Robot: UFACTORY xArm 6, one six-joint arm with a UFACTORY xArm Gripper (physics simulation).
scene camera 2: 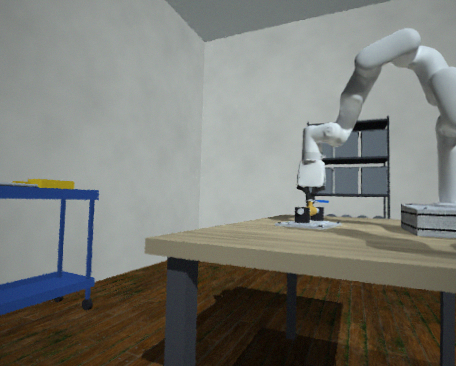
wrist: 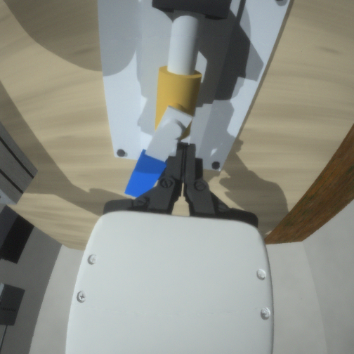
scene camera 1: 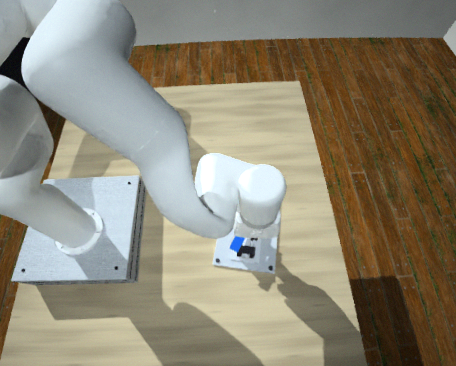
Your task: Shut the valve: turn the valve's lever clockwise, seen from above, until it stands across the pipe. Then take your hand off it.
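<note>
The yellow valve [scene camera 2: 313,209] [wrist: 178,92] sits on the white pipe [wrist: 184,45] above a pale base plate [scene camera 1: 223,259] [wrist: 119,105]. Its lever has a grey shank and a blue end [scene camera 1: 237,244] [scene camera 2: 321,201] [wrist: 145,173]. In the wrist view the lever slants down and left, at a shallow angle to the pipe, not across it. My gripper [scene camera 2: 310,200] [wrist: 185,154] is shut and empty, pointing down. Its fingertips are low, close beside the right side of the lever's shank; contact cannot be told. In scene camera 1 the arm hides the fingertips.
Black pipe supports [scene camera 1: 246,251] [scene camera 2: 302,215] [wrist: 192,7] rise from the plate. The robot's base block [scene camera 1: 120,220] [scene camera 2: 430,219] stands on the wooden table [scene camera 1: 190,330] [scene camera 2: 210,252]. A blue cart [scene camera 2: 90,195] and a shelf rack [scene camera 2: 389,170] stand away from the table.
</note>
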